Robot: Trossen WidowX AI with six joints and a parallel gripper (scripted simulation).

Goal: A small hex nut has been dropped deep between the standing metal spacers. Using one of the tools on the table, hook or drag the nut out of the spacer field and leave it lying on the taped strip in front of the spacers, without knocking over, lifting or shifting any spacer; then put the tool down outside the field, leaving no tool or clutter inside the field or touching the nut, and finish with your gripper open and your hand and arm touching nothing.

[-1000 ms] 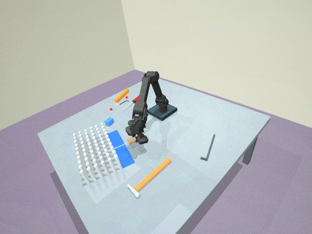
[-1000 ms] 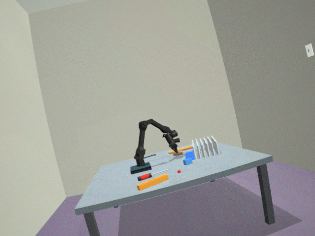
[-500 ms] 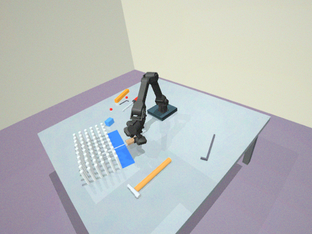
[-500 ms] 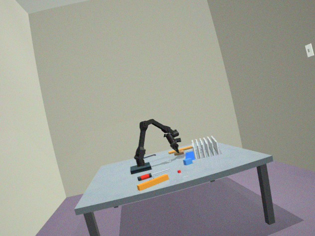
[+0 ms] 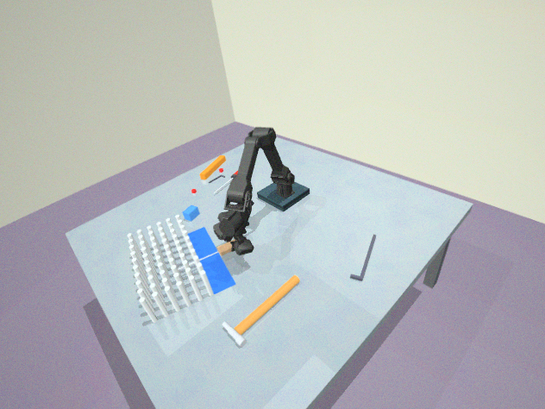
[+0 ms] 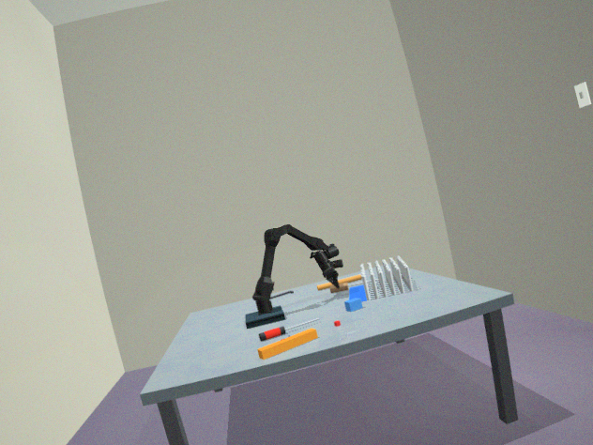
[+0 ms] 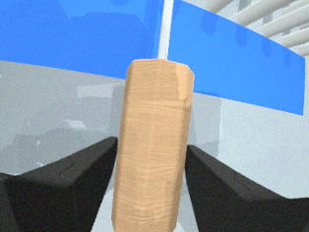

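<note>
The blue taped strip is 80 mm ahead of my gripper tip, 50 mm to the right of it and 40 mm below it. The rest, counted from my gripper tip: hex key 260 mm behind, 540 mm to the right, 30 mm below; thin-rod tool 100 mm ahead, 20 mm to the right; blue block 10 mm ahead, 340 mm to the right, 20 mm below.
</note>
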